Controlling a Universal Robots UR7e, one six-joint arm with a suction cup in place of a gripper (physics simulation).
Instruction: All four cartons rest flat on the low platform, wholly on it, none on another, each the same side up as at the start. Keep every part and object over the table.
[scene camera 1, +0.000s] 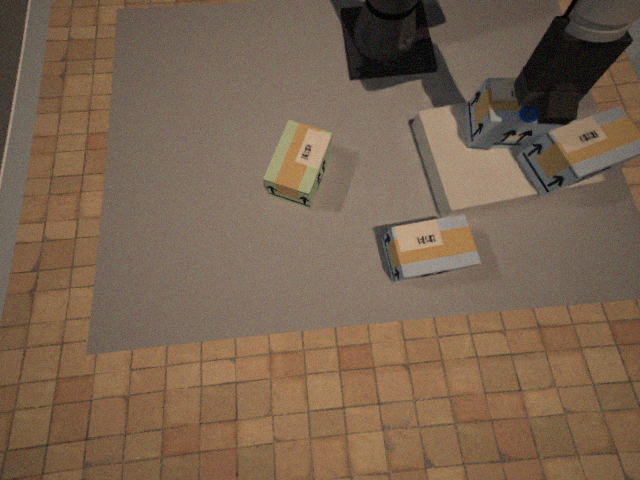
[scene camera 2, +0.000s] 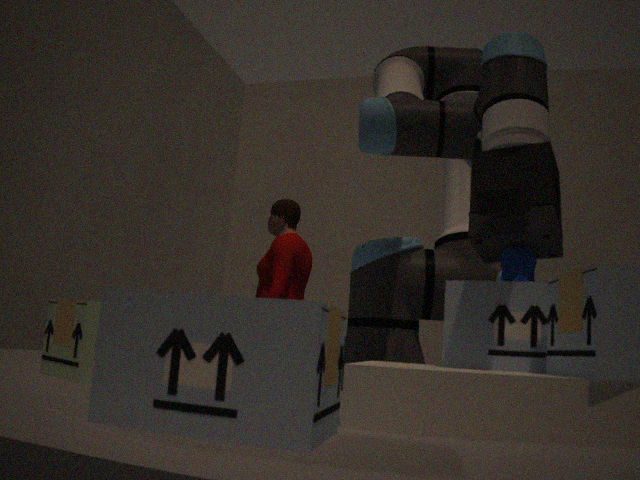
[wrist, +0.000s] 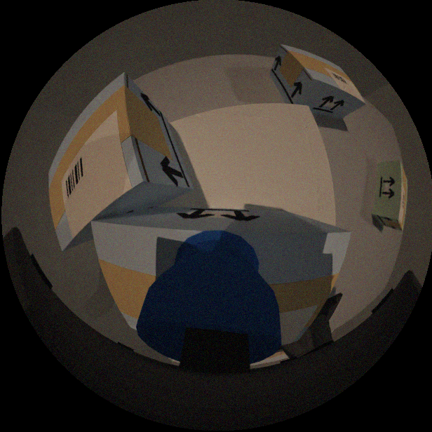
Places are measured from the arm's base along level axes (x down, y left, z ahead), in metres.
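Pixels of known places: end effector, tool point: (scene camera 1: 524, 120) (scene camera 2: 516, 293); arm's base, origin of the base link: (scene camera 1: 383, 36).
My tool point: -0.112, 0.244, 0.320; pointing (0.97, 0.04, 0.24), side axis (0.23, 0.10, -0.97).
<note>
For each thing: its top centre in the pictures, then the offset to it from my tool point, as dx, dy, dz. Level surfaces: height alone.
- rear blue carton, middle of its top: (scene camera 2: 523, 287) (scene camera 1: 528, 99) -0.010, +0.003, -0.036
- low platform, middle of its top: (scene camera 2: 529, 372) (scene camera 1: 506, 144) +0.075, +0.015, +0.002
- second blue carton, middle of its top: (scene camera 1: 599, 140) -0.010, +0.116, +0.045
- third blue carton, middle of its top: (scene camera 2: 232, 300) (scene camera 1: 435, 245) +0.038, -0.159, +0.243
- green carton, middle of its top: (scene camera 2: 124, 306) (scene camera 1: 298, 155) +0.038, -0.425, +0.074
- grey table, its level: dx +0.123
My suction cup (scene camera 1: 528, 113) (scene camera 2: 517, 277) (wrist: 217, 242) is on top of the rear blue carton (scene camera 1: 504, 130) (scene camera 2: 465, 325) (wrist: 120, 250). That carton is upright over the back of the low platform (scene camera 1: 465, 170) (scene camera 2: 439, 403) (wrist: 250, 150); any small gap below it is hard to tell. A second blue carton (scene camera 1: 599, 144) (scene camera 2: 615, 330) (wrist: 100, 180) is close beside it and reaches past the platform's right end. A third blue carton (scene camera 1: 439, 253) (scene camera 2: 201, 372) (wrist: 320, 80) stands on the table in front. A green carton (scene camera 1: 299, 160) (scene camera 2: 64, 335) (wrist: 390, 192) stands on the table to the left.
The arm's dark base (scene camera 1: 387, 56) (scene camera 2: 382, 330) stands behind and left of the platform. The grey table (scene camera 1: 206, 258) ends at the tiled floor (scene camera 1: 320, 413). A person in red (scene camera 2: 284, 266) is in the background.
</note>
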